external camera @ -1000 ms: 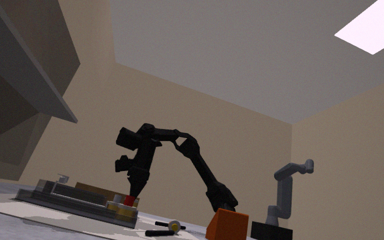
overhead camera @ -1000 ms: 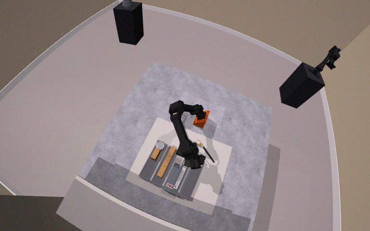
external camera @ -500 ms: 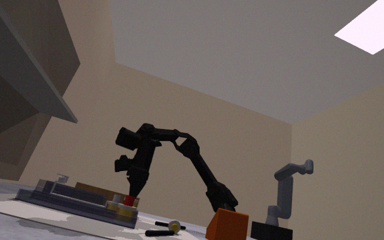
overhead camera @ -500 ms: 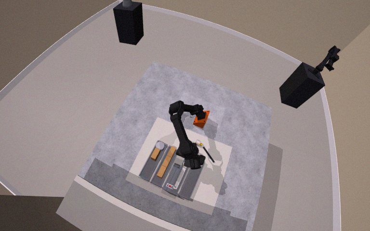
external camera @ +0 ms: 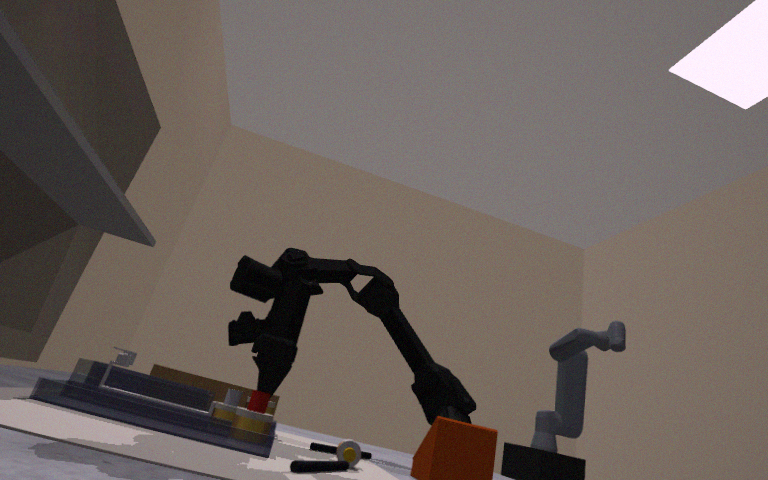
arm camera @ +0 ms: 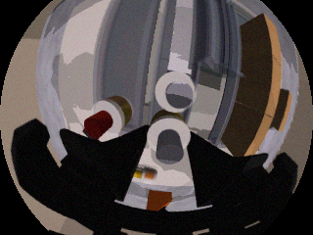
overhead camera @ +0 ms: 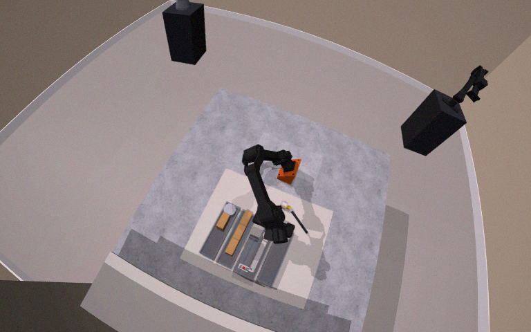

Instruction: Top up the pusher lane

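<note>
My gripper tip is 140 mm short of the lane rack, 50 mm to the left of it and 30 mm above it.
</note>
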